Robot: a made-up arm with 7 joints.
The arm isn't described. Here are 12 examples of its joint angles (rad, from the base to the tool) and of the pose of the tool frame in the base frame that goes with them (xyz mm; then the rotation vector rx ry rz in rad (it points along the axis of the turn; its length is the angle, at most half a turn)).
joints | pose
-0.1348 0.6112 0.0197 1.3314 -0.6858 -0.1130 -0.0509 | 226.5 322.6 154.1 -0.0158 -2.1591 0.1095
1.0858 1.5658 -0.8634 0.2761 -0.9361 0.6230 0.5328 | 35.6 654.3 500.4 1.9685 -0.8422 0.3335
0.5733 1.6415 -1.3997 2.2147 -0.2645 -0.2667 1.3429 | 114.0 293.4 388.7 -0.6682 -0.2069 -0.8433
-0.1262 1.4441 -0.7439 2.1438 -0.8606 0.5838 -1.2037 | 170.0 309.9 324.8 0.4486 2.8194 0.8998
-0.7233 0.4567 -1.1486 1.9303 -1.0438 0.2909 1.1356 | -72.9 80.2 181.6 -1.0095 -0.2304 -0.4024
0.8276 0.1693 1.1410 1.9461 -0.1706 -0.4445 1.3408 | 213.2 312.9 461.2 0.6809 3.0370 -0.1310
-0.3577 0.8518 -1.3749 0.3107 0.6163 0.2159 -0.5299 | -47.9 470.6 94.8 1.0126 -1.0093 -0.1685
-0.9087 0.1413 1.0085 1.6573 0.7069 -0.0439 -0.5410 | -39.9 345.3 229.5 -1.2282 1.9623 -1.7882
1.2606 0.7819 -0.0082 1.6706 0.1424 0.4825 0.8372 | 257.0 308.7 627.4 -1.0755 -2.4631 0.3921
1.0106 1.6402 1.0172 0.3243 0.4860 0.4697 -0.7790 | -37.8 636.3 584.7 -0.6399 0.7270 -1.6958
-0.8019 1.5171 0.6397 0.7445 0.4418 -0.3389 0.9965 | 216.5 575.0 401.4 0.0088 -1.4687 0.5102
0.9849 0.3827 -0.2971 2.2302 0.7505 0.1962 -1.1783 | 211.3 160.0 537.6 1.2396 1.5665 -1.7586
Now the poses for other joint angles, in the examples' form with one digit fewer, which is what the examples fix.
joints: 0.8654 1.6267 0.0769 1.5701 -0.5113 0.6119 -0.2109
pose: 139 443 670 -1.254 2.357 0.184
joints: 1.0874 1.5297 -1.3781 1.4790 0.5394 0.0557 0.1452
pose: 226 412 440 -0.094 -1.940 0.417
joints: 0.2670 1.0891 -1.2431 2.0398 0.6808 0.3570 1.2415
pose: 158 216 301 -1.020 0.176 0.271
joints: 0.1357 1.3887 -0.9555 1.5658 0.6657 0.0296 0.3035
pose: 210 364 297 -0.300 -1.213 0.610
